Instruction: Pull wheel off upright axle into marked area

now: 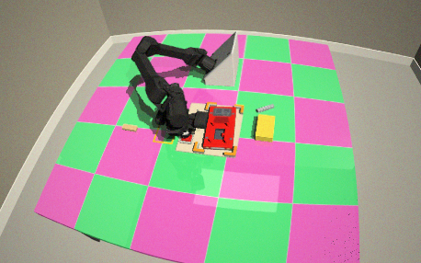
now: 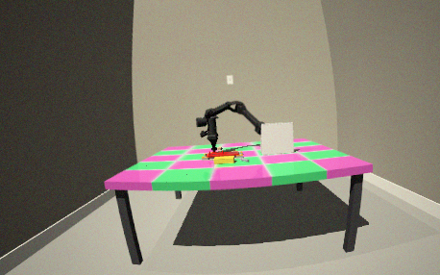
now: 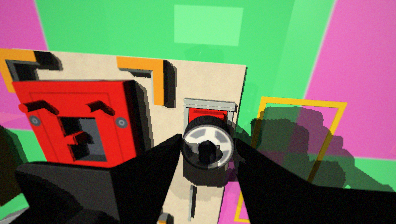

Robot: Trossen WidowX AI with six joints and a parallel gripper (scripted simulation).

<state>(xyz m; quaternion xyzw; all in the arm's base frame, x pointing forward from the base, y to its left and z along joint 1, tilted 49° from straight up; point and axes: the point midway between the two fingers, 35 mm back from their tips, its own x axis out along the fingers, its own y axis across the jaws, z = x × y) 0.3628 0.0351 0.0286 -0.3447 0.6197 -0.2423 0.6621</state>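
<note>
The wheel is right at my gripper tip. Round my gripper tip: yellow block: 11 cm behind, 29 cm to the left, 3 cm below; then small grey part: 22 cm behind, 27 cm to the left, 3 cm below; then small wooden block: 1 cm ahead, 27 cm to the right, 3 cm below.
</note>
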